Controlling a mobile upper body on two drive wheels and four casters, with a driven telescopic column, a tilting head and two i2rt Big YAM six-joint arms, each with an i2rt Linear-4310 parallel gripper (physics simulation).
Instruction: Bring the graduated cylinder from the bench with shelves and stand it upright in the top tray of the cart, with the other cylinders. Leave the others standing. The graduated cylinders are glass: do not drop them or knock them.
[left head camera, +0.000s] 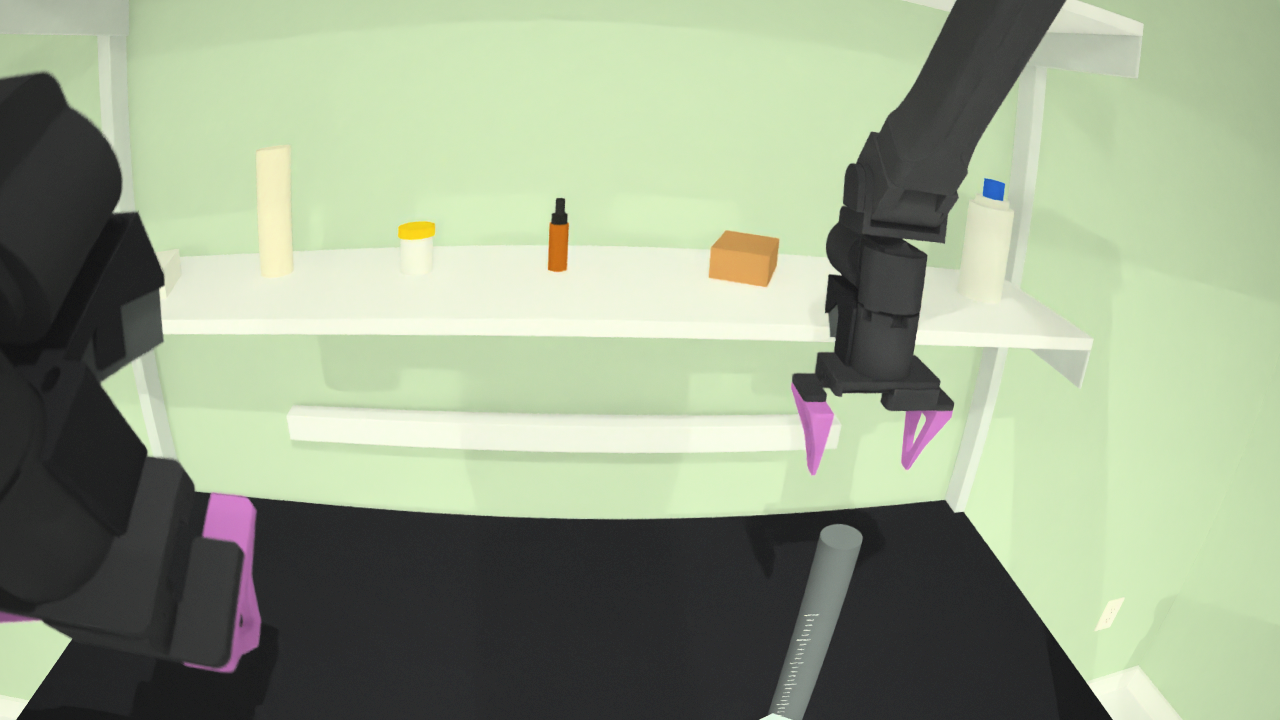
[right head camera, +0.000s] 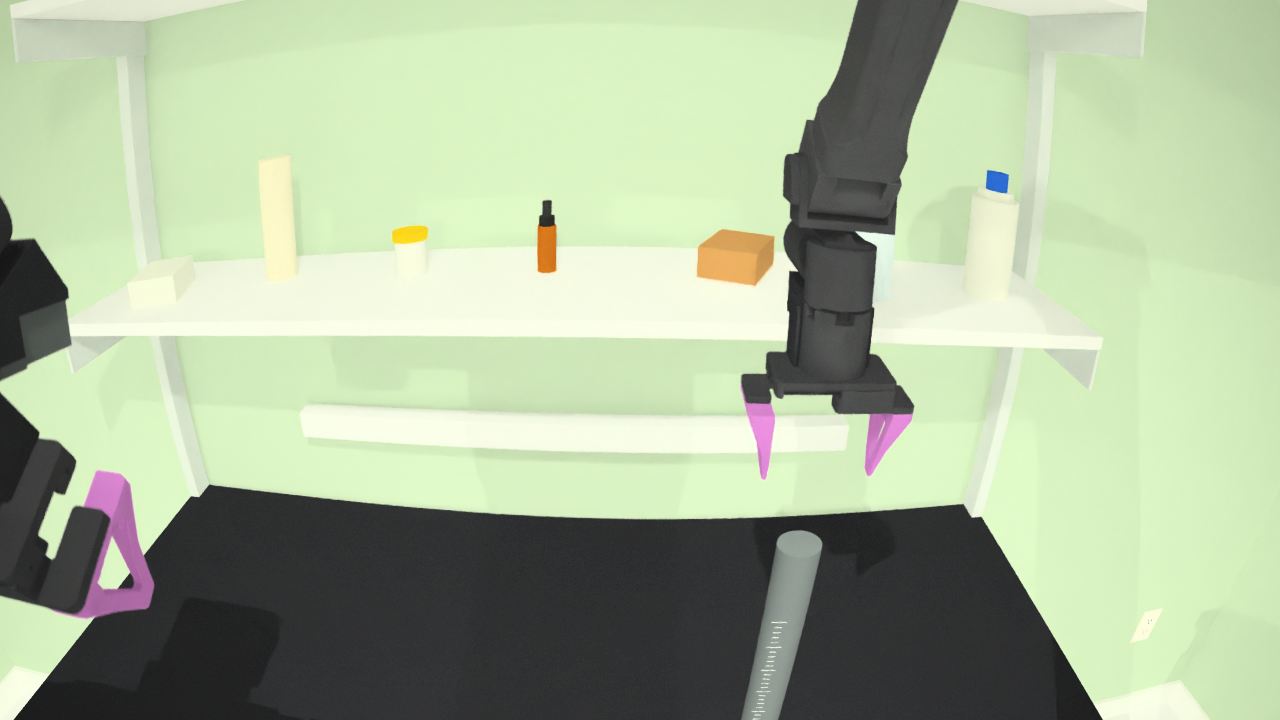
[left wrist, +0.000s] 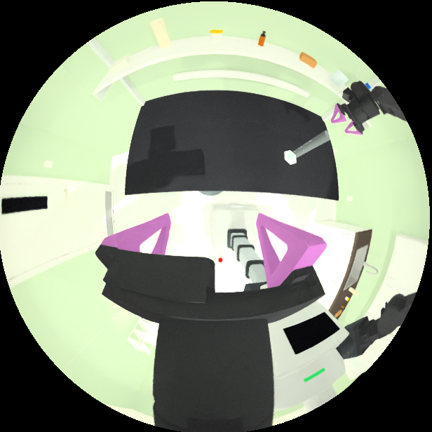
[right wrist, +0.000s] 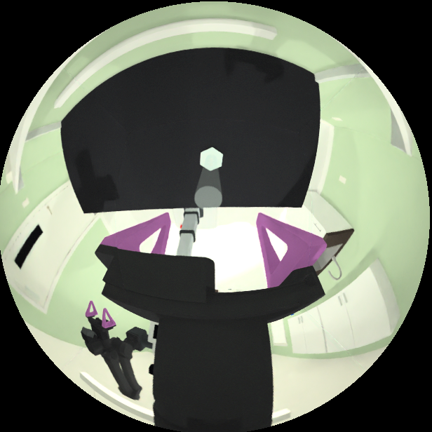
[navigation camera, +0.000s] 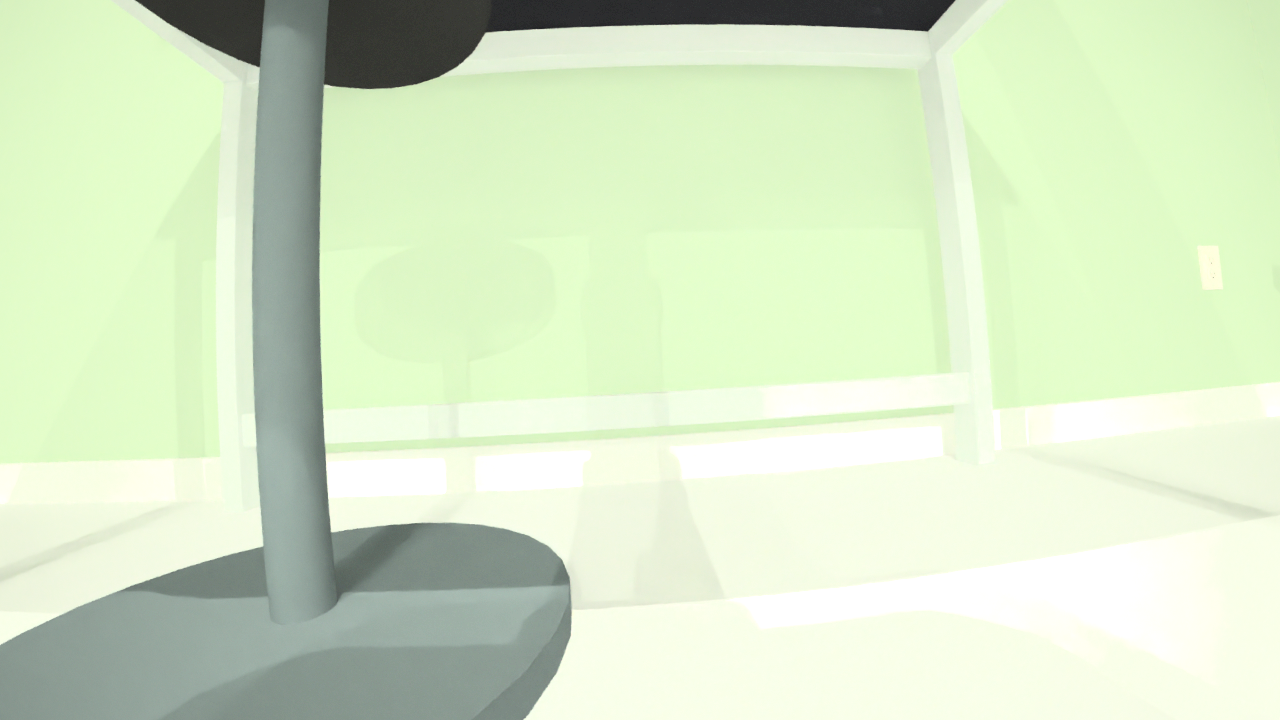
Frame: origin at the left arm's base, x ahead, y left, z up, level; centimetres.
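Seen in the pictures: left gripper, between the fingertips: (left head camera: 168, 618) (right head camera: 84, 581); right gripper, between the fingertips: (left head camera: 859, 469) (right head camera: 816, 474).
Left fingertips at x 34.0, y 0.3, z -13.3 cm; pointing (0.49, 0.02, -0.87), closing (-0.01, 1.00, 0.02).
A point is followed by its place in that frame.
The graduated cylinder (left head camera: 817, 617) {x 63.8, y -43.5, z -39.6 cm} (right head camera: 785, 617) {x 63.6, y -44.0, z -38.3 cm} (left wrist: 311, 145) is a tall grey tube with white marks and a pale hexagonal foot. It stands upright on the black bench top (left head camera: 537, 608) {x 94.6, y -15.8, z -64.3 cm} (right head camera: 501, 608) {x 93.3, y -11.2, z -64.3 cm} (left wrist: 235, 130) (right wrist: 150, 125), and its foot and round top show in the right wrist view (right wrist: 211, 159). My right gripper (left head camera: 859, 470) {x 67.0, y -45.3, z -24.3 cm} (right head camera: 816, 476) {x 67.0, y -45.3, z -24.3 cm} (left wrist: 338, 126) (right wrist: 213, 217) is open and empty, pointing down above and beyond the cylinder's top in the head views. My left gripper (left wrist: 213, 217) (right wrist: 97, 304) is open and empty, at the left, well away from the cylinder. The cart with the other cylinders cannot be made out.
A white shelf (left head camera: 501, 304) (right head camera: 501, 308) behind the bench holds a cream column (left head camera: 274, 214) {x 104.9, y 20.7, z -9.7 cm}, a yellow-lidded jar (left head camera: 416, 250) {x 104.2, y -0.5, z -15.3 cm}, a dropper bottle (left head camera: 558, 243) {x 105.6, y -18.6, z -14.9 cm}, an orange box (left head camera: 744, 259) {x 103.0, y -41.3, z -15.5 cm} and a blue-capped bottle (left head camera: 986, 250) {x 102.0, y -77.9, z -10.8 cm}. A round-seated stool (navigation camera: 290, 313) {x 67.2, y 5.3, z -127.6 cm} stands below, at the left of the navigation view.
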